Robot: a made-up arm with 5 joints.
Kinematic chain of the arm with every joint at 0, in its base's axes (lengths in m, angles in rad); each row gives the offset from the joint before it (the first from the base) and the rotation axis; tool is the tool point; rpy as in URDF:
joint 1: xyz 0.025 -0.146 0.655 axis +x
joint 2: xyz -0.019 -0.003 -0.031 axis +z
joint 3: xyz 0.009 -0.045 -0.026 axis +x
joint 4: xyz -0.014 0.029 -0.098 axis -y
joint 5: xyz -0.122 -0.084 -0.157 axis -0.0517 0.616 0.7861
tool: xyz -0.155 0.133 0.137 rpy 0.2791 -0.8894 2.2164
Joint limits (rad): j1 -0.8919..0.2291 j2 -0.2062..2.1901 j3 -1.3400..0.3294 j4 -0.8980..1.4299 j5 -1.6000..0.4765
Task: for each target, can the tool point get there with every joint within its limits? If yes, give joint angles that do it. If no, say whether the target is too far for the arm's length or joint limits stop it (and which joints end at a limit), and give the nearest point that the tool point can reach.
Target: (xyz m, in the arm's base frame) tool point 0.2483 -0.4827 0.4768
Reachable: yes | joints -0.3655 1.0508 -1.1967 1.0715 -0.2722
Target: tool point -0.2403 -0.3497 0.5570
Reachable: yes | joints -0.6387 0.5138 -0.4052 -0.2094 -0.4552
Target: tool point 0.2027 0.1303 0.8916
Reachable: no: joint limits stop it (at a limit: joint 1, joint 2, joint 3, joint 4, joint 5) | nearest point 0.1479 -0.1488 0.7721 | short by 0.309 m
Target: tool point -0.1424 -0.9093 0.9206
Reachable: no: too far | nearest point -0.0746 -0.5725 0.7912 | short by 0.367 m
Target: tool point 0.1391 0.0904 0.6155
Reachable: no: joint limits stop it (at a limit: joint 1, joint 3, joint 4, joint 5) | nearest point 0.1123 0.0719 0.4962 | short by 0.124 m
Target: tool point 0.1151 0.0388 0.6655
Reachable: no: joint limits stop it (at a limit: joint 1, joint 3, joint 4, joint 5) | nearest point 0.1117 0.0723 0.4963 | short by 0.172 m
